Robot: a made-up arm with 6 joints.
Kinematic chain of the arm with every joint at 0, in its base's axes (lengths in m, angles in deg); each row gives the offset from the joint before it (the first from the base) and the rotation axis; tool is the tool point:
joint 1: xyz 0 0 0.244 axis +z
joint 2: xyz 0 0.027 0 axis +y
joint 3: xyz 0 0 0.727 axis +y
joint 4: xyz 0 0 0.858 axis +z
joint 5: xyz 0 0 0 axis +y
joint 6: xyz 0 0 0.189 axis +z
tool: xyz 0 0 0
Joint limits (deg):
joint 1: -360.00..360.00
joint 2: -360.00..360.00
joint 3: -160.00..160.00
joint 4: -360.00..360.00
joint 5: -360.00..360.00
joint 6: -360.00..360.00
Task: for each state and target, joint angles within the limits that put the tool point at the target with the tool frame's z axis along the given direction. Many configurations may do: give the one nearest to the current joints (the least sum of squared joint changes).
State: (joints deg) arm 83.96 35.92 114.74 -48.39 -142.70 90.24
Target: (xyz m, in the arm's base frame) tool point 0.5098 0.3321 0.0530 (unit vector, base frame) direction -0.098 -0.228 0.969
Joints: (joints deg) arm 32.99 48.88 124.44 -56.20 -189.55 90.24
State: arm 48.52 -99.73 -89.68 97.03 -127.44 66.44
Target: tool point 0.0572 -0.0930 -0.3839 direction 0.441 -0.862 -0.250
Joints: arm 89.30 -105.93 -137.70 143.24 -131.02 66.44
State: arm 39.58 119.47 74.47 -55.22 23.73 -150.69
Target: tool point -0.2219 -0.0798 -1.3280 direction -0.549 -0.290 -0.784
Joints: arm 24.86 156.69 51.51 -10.39 10.31 -150.69
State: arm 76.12 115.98 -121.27 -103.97 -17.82 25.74
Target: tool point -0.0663 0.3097 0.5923 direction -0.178 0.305 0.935
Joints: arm 91.28 160.76 -159.88 -149.84 -19.93 25.74
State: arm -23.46 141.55 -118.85 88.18 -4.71 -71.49
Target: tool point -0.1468 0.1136 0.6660 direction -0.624 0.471 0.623
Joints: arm 5.06 99.94 -159.89 64.62 35.48 -71.49
